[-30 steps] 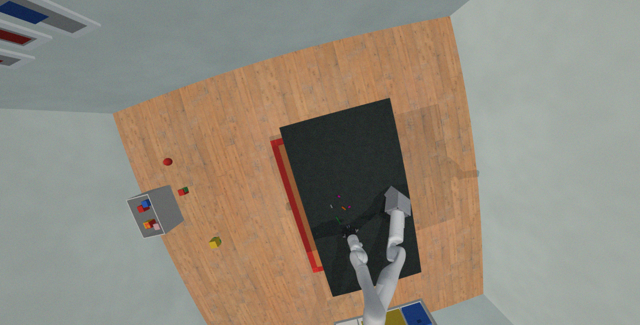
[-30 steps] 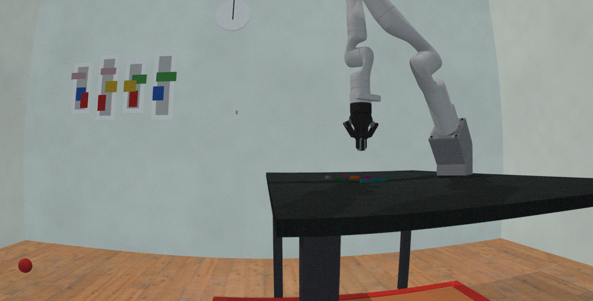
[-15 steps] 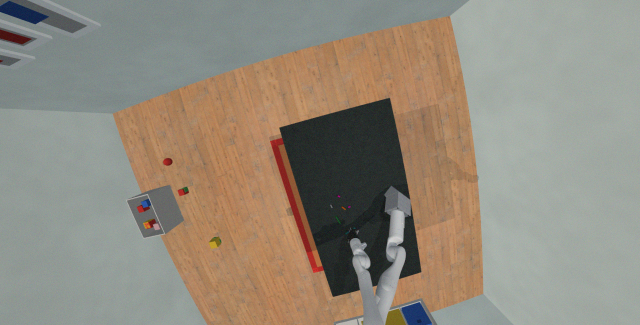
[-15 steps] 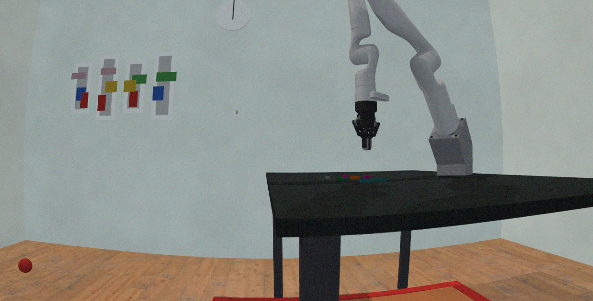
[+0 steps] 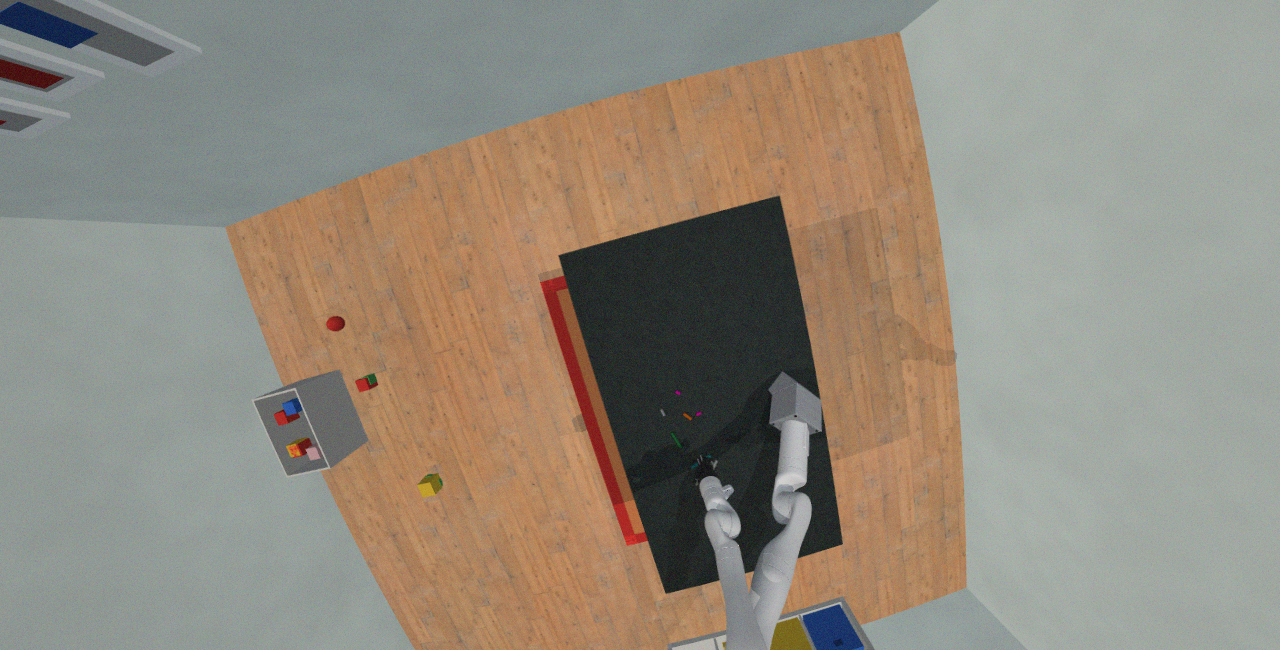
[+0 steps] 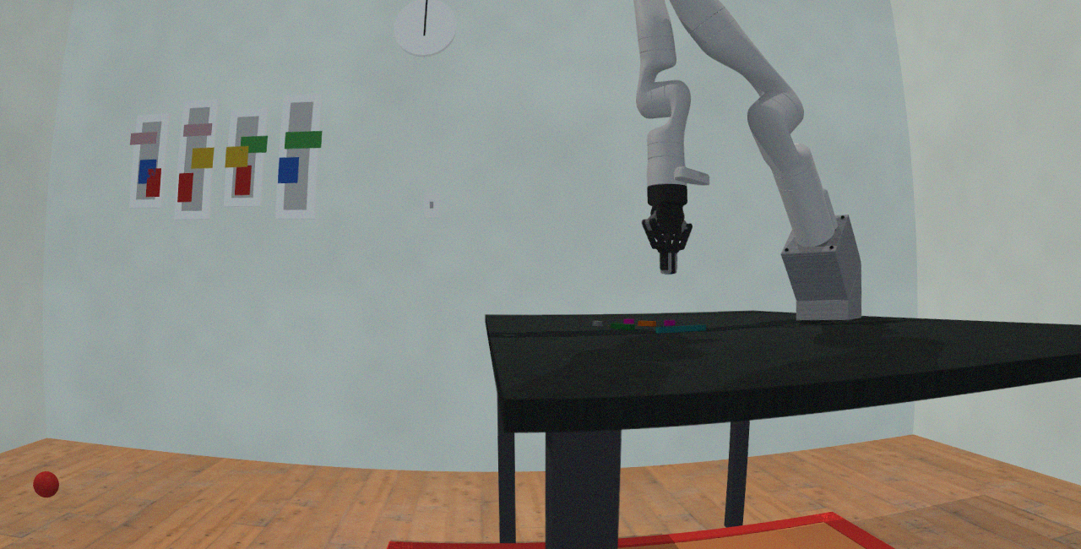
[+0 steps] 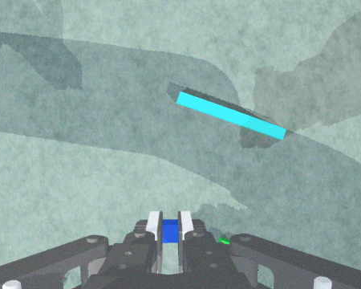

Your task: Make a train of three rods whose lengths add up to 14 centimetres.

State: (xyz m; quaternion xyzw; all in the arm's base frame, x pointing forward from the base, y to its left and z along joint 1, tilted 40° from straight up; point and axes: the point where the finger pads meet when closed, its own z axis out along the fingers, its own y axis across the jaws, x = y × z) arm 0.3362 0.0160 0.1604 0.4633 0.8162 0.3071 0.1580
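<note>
Now: hand 120 mm above the turquoise rod and 90 mm to the right of it. Also, from my hand: green rod 120 mm below, 80 mm ahead, 40 mm to the right; then small blue rod 10 mm below; then orange rod 140 mm to the right, 120 mm below, 10 mm ahead.
</note>
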